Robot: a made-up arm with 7 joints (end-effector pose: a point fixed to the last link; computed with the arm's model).
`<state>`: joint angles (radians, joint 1 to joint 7).
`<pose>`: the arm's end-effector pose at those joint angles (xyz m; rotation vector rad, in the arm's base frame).
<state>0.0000 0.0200 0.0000 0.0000 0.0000 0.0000 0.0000</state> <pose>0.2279 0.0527 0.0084 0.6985 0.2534 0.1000</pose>
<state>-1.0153 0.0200 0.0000 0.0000 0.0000 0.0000 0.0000</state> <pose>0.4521 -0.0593 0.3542 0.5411 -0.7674 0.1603</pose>
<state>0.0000 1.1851 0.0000 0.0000 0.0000 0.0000 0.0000</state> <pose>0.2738 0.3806 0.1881 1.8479 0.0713 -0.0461</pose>
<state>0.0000 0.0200 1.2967 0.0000 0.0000 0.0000 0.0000</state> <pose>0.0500 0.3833 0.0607 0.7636 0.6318 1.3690</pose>
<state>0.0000 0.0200 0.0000 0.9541 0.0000 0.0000 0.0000</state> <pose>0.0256 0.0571 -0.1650 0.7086 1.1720 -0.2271</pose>
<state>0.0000 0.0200 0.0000 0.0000 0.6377 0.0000 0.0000</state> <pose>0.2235 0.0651 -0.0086 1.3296 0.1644 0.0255</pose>
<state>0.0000 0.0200 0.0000 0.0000 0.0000 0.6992 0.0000</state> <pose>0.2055 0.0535 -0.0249 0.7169 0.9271 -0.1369</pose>
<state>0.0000 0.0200 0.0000 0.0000 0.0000 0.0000 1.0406</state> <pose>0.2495 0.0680 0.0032 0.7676 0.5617 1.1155</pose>
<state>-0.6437 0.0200 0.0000 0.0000 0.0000 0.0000 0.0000</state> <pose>0.4148 -0.0145 0.2027 0.6122 -0.3956 0.1407</pose>
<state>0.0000 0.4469 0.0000 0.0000 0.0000 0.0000 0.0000</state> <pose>0.2331 0.1963 0.0288 1.1215 0.1965 0.0515</pose>
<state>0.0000 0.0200 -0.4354 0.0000 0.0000 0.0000 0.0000</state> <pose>0.1815 -0.0743 0.0176 0.6324 0.1146 -0.3169</pose>
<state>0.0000 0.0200 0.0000 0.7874 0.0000 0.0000 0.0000</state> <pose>0.0715 0.0566 -0.1500 0.7150 1.0119 -0.1679</pose>
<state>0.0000 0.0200 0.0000 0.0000 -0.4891 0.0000 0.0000</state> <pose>0.2320 0.0519 0.0245 0.2120 0.3061 0.1492</pose>
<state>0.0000 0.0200 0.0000 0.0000 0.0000 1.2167 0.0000</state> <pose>0.1775 0.0539 -0.0358 0.6910 1.4235 -0.3222</pose>
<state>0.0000 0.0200 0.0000 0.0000 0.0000 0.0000 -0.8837</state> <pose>0.2069 0.0610 0.0140 0.5421 -0.0338 -0.7404</pose>
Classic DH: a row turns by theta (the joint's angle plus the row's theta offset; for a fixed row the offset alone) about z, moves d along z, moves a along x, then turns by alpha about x. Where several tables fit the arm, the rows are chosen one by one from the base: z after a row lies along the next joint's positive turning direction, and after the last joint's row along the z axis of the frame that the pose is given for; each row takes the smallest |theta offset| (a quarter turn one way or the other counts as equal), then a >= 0, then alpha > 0; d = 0 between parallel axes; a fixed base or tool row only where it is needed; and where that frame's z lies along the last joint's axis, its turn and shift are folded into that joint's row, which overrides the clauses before.
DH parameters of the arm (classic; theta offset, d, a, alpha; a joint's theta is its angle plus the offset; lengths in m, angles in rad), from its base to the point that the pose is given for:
base (fixed): -0.071 0.3916 0.0169 -1.3004
joint 1: -1.3111 0.0804 0.0004 -1.5708
joint 2: 1.2915 -0.0116 -0.013 1.5708
joint 3: 1.5708 -0.302 0.0233 -1.5708
joint 4: 1.5708 -0.01 0.0298 1.5708
joint 5: 0 0.2289 0.0098 -1.5708
joint 6: -1.5708 -0.006 0.0565 1.5708
joint 7: 0.1201 -0.0345 -0.0011 0.6579
tool (fixed): 0.0725 0.0443 0 0

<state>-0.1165 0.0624 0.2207 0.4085 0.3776 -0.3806 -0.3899</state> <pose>0.2136 0.1229 -0.0562 1.0327 0.1215 -0.2627</pose>
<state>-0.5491 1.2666 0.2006 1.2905 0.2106 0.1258 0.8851</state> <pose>0.2071 0.6382 0.2504 1.9436 0.9261 1.7540</pose>
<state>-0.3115 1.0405 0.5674 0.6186 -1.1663 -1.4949 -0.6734</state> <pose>0.2310 0.4980 0.3186 1.1546 -1.3885 0.9685</pose>
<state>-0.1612 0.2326 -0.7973 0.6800 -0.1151 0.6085 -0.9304</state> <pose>0.0641 0.0433 -0.1222 0.4256 1.1460 -1.6559</pose>
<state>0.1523 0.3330 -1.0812 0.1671 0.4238 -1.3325 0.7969</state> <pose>-0.0630 -0.0555 0.0292 0.0607 -0.5401 -0.1939</pose>
